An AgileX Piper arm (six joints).
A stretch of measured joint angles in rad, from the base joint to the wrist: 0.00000 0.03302 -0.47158 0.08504 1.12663 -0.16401; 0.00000 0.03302 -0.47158 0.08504 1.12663 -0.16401; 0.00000 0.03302 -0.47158 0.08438 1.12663 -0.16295; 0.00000 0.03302 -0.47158 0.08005 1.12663 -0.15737; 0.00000 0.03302 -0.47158 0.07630 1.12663 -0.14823; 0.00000 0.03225 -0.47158 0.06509 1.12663 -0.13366; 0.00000 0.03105 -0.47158 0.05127 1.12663 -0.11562; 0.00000 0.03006 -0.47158 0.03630 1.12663 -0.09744; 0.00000 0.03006 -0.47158 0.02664 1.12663 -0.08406; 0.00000 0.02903 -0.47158 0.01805 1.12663 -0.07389
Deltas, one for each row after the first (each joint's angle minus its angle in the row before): 0.00000 0.00000 0.00000 0.00000 0.00000 0.00000; 0.00000 0.00000 0.00000 -0.00066 0.00000 0.00106; 0.00000 0.00000 0.00000 -0.00433 0.00000 0.00558; 0.00000 0.00000 0.00000 -0.00375 0.00000 0.00914; 0.00000 -0.00077 0.00000 -0.01121 0.00000 0.01457; 0.00000 -0.00120 0.00000 -0.01382 0.00000 0.01804; 0.00000 -0.00099 0.00000 -0.01497 0.00000 0.01818; 0.00000 0.00000 0.00000 -0.00966 0.00000 0.01338; 0.00000 -0.00103 0.00000 -0.00859 0.00000 0.01017
